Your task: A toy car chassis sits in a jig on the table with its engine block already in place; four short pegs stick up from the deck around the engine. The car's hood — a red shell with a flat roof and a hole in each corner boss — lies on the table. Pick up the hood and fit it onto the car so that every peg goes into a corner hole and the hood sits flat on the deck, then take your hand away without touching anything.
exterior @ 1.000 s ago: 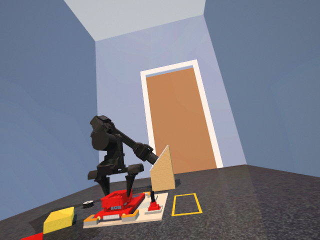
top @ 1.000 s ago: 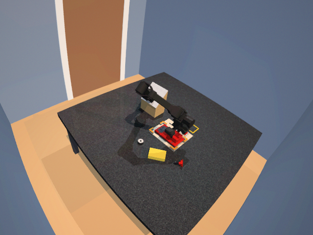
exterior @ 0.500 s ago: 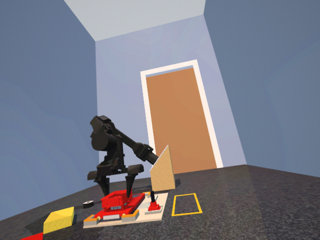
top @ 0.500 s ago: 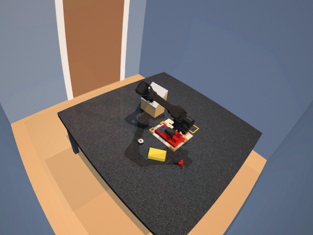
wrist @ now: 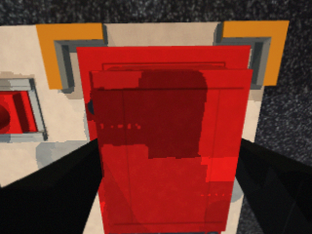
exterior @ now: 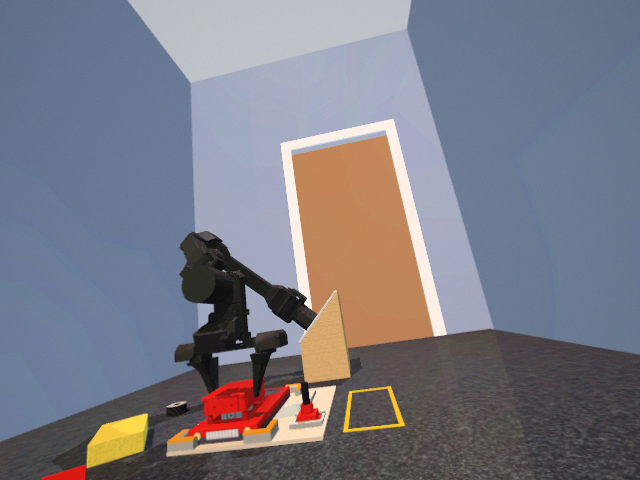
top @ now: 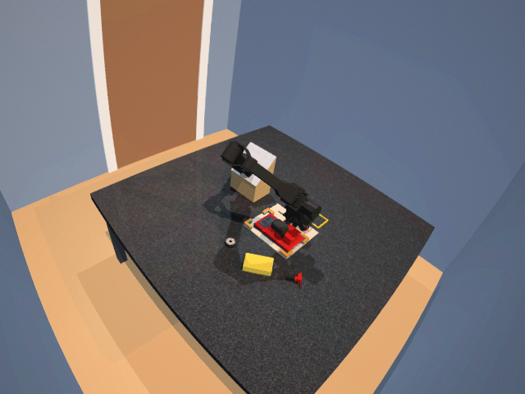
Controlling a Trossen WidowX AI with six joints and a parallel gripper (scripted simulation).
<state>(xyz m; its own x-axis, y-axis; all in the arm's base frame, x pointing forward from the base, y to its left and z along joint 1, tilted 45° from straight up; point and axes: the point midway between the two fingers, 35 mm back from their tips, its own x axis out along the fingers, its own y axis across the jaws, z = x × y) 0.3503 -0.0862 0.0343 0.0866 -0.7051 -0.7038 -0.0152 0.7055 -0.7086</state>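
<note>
My gripper tip is now 1 cm below the red hood. The rest, counted from my gripper tip: grey engine block 2 cm below, 1 cm behind; then yellow block 19 cm to the right, 3 cm below, 2 cm ahead; then cream jig 5 cm behind, 4 cm below, 2 cm to the left.
</note>
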